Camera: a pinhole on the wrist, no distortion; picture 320 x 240 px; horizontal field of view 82.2 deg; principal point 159.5 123.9 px. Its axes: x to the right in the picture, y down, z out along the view. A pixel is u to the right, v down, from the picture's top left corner.
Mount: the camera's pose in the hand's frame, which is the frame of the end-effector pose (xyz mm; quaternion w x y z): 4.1 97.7 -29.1 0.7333 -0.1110 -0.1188 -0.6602
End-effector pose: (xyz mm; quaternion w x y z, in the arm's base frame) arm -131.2 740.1 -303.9 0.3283 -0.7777 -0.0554 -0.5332
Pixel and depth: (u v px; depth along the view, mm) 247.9 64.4 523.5
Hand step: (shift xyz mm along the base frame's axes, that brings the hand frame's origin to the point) 373.9 345.6 -256.2
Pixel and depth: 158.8 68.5 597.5
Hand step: 463.0 145.0 -405.2
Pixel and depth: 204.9 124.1 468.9
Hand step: 420.3 149.1 -157.2
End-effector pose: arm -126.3 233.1 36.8 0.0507 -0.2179 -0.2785 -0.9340
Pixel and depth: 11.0 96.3 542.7
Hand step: 399.2 -384.9 536.1
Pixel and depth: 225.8 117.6 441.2
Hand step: 192.0 165.4 370.1
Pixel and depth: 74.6 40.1 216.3
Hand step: 208.0 -135.4 185.2
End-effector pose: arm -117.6 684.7 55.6 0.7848 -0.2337 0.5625 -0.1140
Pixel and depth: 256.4 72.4 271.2
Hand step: 231.1 130.0 103.9
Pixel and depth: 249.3 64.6 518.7
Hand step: 457.6 202.9 262.8
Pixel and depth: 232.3 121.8 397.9
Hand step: 368.2 158.6 61.7
